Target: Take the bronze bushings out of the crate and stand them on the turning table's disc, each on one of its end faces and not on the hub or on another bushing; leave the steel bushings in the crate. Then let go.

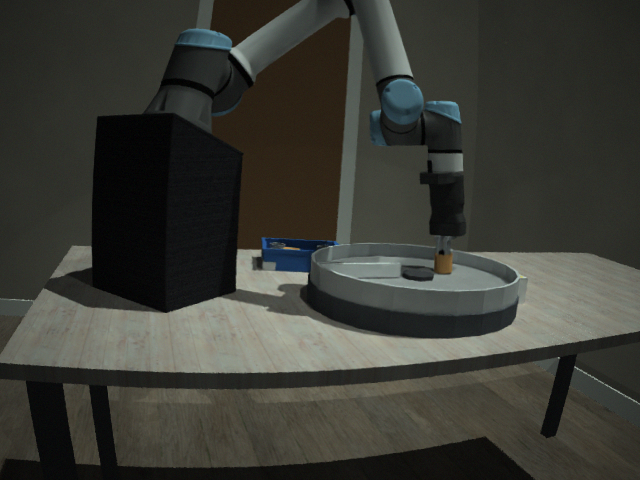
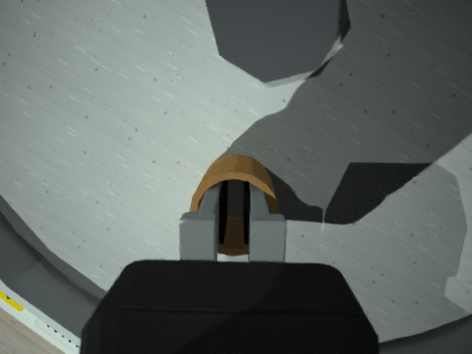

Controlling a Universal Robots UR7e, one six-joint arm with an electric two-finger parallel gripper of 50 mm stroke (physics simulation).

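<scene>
My gripper points down at the turning table. Its fingertips are inside the bore of a bronze bushing, spread against the inner wall, and hold it from within. The bushing is upright, at or just above the grey disc, beside the dark hub and apart from it. Whether its lower face touches the disc is hard to tell. The blue crate stands behind and left of the turning table. A bronze piece and a steel ring show in it; its floor is hidden.
A raised grey rim surrounds the disc. A pale low panel shows inside the rim, left of the hub. The black pedestal under the arm stands at the left of the table. A small pale box is on the turning table's right side.
</scene>
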